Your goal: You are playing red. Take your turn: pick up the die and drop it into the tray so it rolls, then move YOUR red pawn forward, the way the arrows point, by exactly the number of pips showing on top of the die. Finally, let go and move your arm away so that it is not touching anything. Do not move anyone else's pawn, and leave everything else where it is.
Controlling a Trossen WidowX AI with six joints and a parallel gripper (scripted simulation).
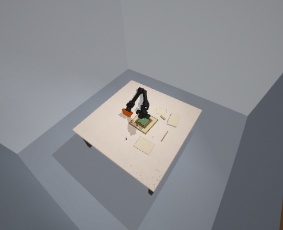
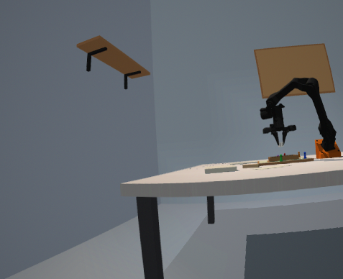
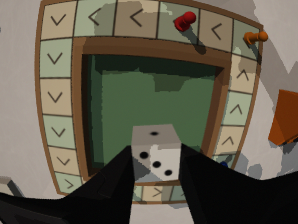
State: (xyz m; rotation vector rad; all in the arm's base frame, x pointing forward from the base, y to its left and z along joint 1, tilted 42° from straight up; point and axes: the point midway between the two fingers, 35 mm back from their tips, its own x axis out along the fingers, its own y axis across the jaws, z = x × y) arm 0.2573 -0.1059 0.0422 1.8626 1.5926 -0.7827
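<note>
Right now the red pawn is 90 mm to the right of my gripper tip, 70 mm below it and 50 mm behind it. The rest, counted from my gripper tip: green pawn: 120 mm to the left, 70 mm below, 40 mm ahead; white die: right at my gripper tip; green tray: 90 mm below, 10 mm to the left.
</note>
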